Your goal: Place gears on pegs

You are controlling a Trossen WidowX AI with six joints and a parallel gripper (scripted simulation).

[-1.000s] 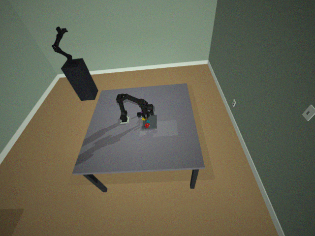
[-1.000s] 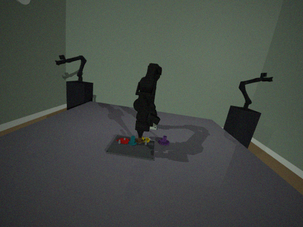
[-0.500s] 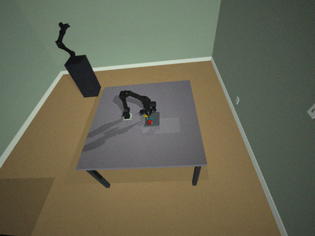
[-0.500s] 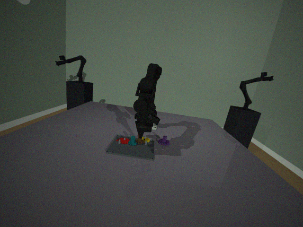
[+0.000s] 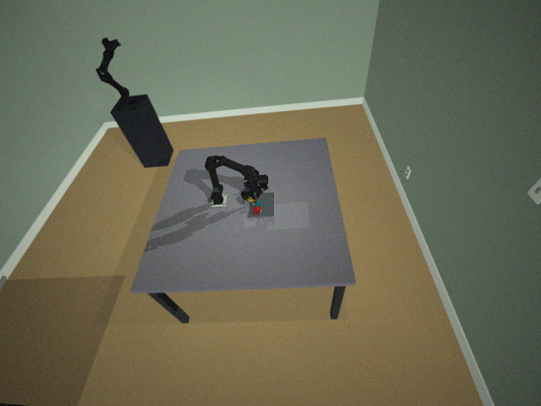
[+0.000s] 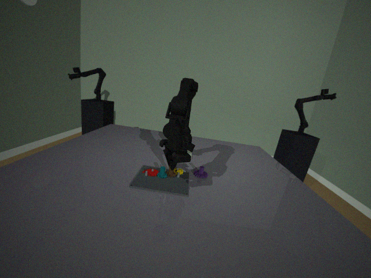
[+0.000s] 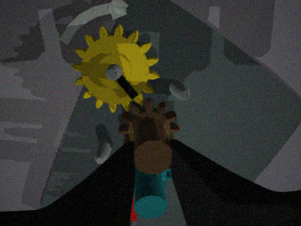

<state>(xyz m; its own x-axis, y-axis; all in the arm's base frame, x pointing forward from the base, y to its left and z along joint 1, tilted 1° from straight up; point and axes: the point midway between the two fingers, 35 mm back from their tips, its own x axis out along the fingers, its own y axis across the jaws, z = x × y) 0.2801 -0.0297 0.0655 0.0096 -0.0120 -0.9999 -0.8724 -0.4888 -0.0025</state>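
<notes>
My gripper tip is now 1 cm above the brown gear. From my gripper tip the other things lie so: yellow gear 4 cm behind, 3 cm to the left, 2 cm below; teal gear 3 cm to the right, 2 cm ahead, 1 cm below; red gear 8 cm to the right, 2 cm below, 1 cm ahead.
</notes>
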